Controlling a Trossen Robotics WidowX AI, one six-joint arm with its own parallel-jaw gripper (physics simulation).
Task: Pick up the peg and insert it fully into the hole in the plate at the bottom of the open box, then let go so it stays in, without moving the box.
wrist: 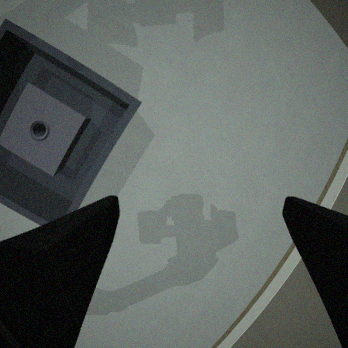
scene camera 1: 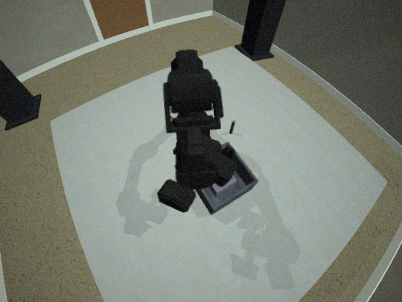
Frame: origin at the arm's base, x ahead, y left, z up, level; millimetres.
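Where they show: gripper, fingertip midpoint: (wrist: 203, 205) (scene camera 1: 193, 191).
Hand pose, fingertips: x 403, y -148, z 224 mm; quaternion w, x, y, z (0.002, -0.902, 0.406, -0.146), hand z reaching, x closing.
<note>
After its pixels a point has its place.
The peg (scene camera 1: 232, 127) @(z 19, x 148, y 144 mm), small and reddish-brown, stands on the pale surface to the right of the arm in the scene view; it does not show in the wrist view. The open grey box (scene camera 1: 233, 198) @(z 51, x 432, y -15 mm) (wrist: 112, 148) @(z 69, x 382, y -104 mm) is partly covered by the arm in the scene view and lies at the left in the wrist view. The plate (scene camera 1: 226, 185) @(z 28, x 375, y -8 mm) (wrist: 56, 131) @(z 28, x 349, y -35 mm) lies at its bottom, and its round hole (wrist: 39, 130) looks empty. My gripper (wrist: 203, 205) @(z 224, x 403, y -148 mm) is open and empty, above the surface and to the right of the box in the wrist view. Its fingertips are hidden in the scene view.
The arm (scene camera 1: 192, 95) @(z 482, x 358, y -128 mm) reaches over the pale mat (scene camera 1: 165, 260) @(z -29, x 526, y -309 mm) (wrist: 240, 115) @(z -29, x 560, y -243 mm) and casts shadows on it. Dark pillars (scene camera 1: 262, 30) (scene camera 1: 17, 102) stand beyond the mat's edges. Walls with a white skirting strip border the brown floor (scene camera 1: 40, 240).
</note>
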